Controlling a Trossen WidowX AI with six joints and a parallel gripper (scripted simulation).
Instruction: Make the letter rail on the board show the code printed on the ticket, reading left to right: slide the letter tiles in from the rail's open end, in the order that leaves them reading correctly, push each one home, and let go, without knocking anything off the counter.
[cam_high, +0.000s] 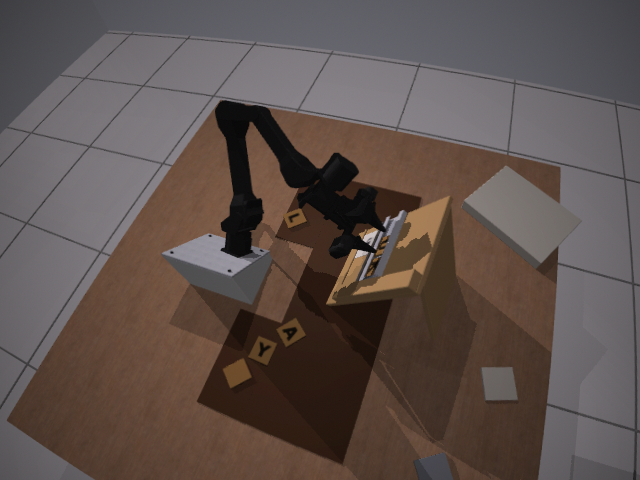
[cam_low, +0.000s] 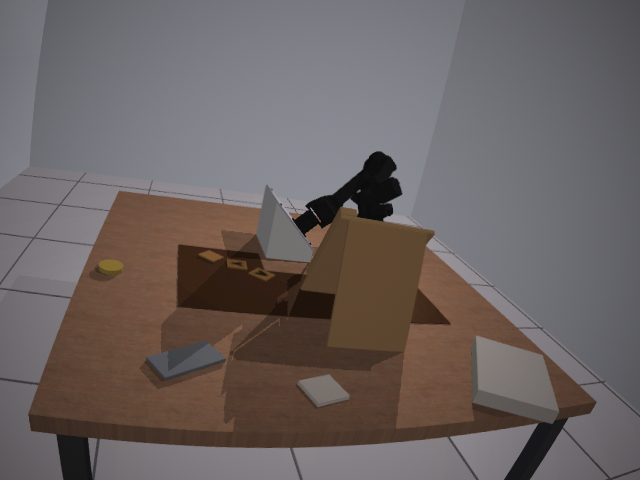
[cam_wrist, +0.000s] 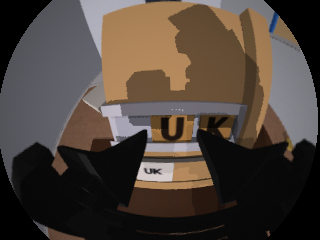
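Right now the white ticket is 4 cm behind my gripper tip, 3 cm to the left of it and 9 cm below it. From my gripper tip the other things lie so: dark brown mat 15 cm behind, 13 cm to the right, 16 cm below; then small white pad 39 cm ahead, 15 cm to the right, 16 cm below; then blank tile 20 cm behind, 42 cm to the right, 16 cm below.
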